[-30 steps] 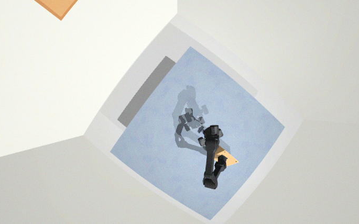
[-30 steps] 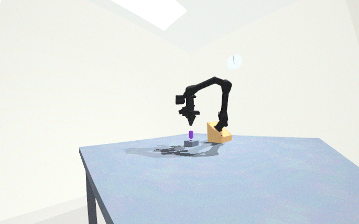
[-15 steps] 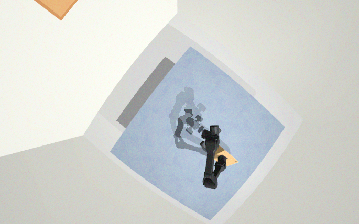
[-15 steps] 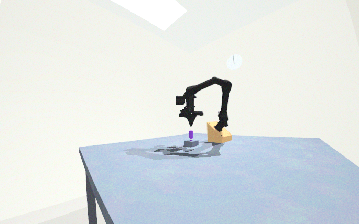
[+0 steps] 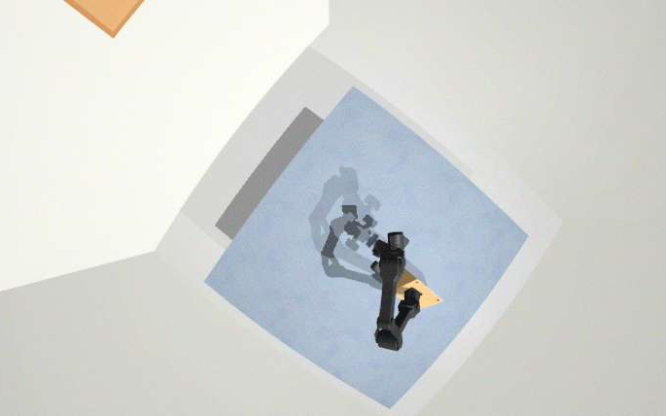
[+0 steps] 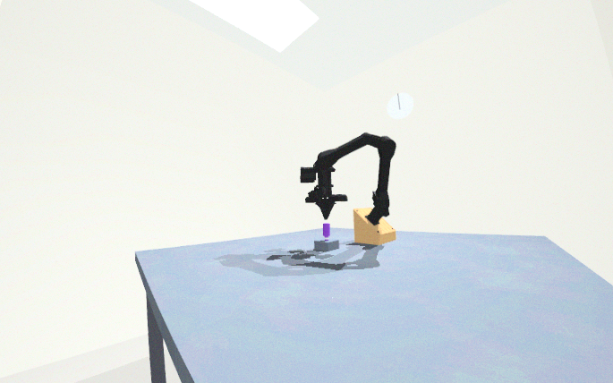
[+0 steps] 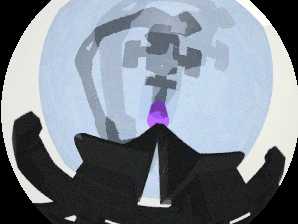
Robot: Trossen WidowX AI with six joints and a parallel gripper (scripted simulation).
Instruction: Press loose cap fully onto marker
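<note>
The purple cap lies 40 mm below my gripper tip. The rest, counted from my gripper tip: grey holder block: 100 mm below.
</note>
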